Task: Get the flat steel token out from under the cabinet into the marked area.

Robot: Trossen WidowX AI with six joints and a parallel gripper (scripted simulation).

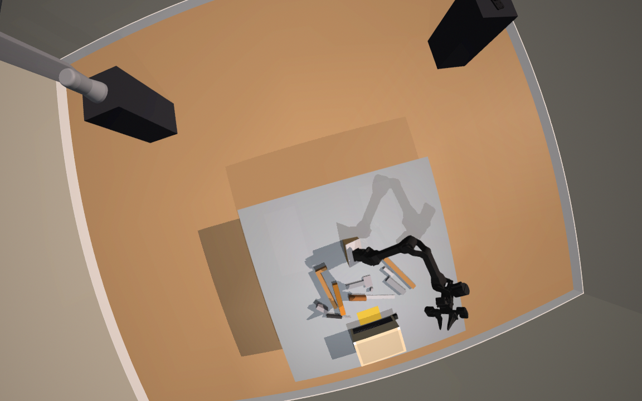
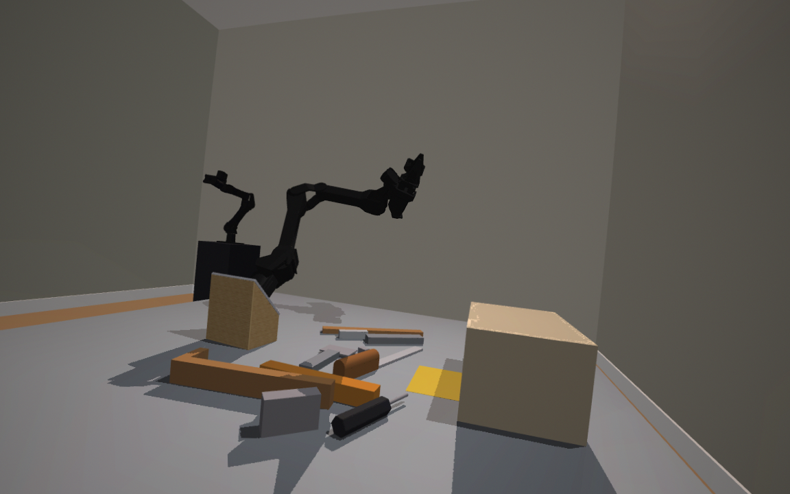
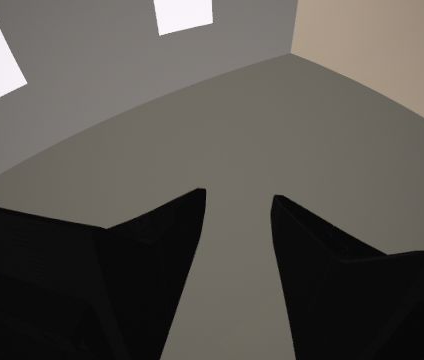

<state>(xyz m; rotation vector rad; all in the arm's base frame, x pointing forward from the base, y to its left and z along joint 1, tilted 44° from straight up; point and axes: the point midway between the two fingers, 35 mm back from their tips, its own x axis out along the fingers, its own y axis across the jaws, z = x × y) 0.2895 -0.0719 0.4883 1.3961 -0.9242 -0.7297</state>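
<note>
Now: gripper tip 520 mm above the grey t-shaped piece, 260 mm to the left of it and 90 mm past it. From my gripper tip the other things lie so: grey bar: 520 mm below, 40 mm to the right, 10 mm behind; orange stick: 520 mm below, 90 mm behind; grey cube: 520 mm below, 210 mm to the right, 30 mm behind.
</note>
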